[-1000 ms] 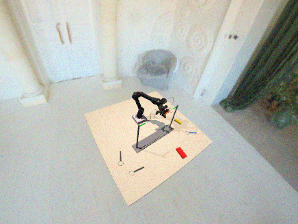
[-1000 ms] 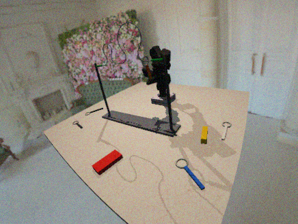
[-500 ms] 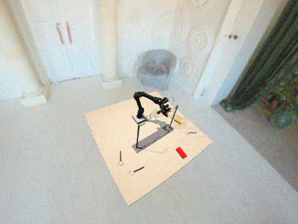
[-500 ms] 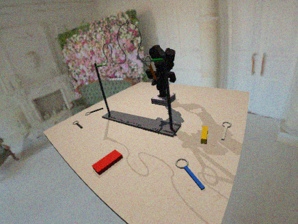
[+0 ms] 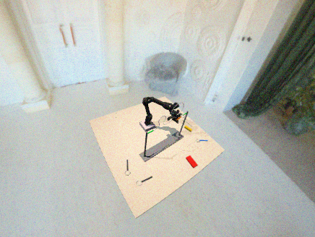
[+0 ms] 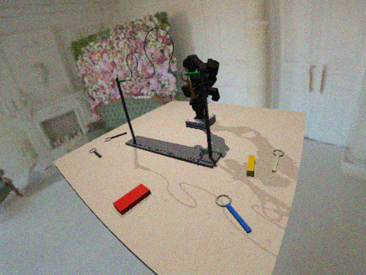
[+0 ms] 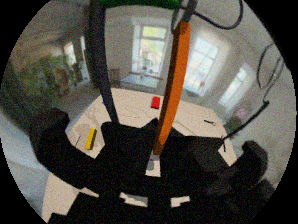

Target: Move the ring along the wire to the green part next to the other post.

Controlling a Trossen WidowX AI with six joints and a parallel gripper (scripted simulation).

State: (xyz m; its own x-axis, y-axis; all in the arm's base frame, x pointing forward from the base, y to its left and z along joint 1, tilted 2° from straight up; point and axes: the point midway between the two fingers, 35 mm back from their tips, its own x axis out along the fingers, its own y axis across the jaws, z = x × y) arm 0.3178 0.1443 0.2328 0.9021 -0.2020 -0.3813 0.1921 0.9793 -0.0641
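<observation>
The orange-handled ring is 9 cm above my gripper tip. The rest, counted from my gripper tip: red block: 37 cm ahead, 25 cm below, 10 cm to the right; then yellow block: 27 cm to the left, 24 cm below, 3 cm ahead; then blue-handled ring: 27 cm ahead, 25 cm to the left, 25 cm below.
</observation>
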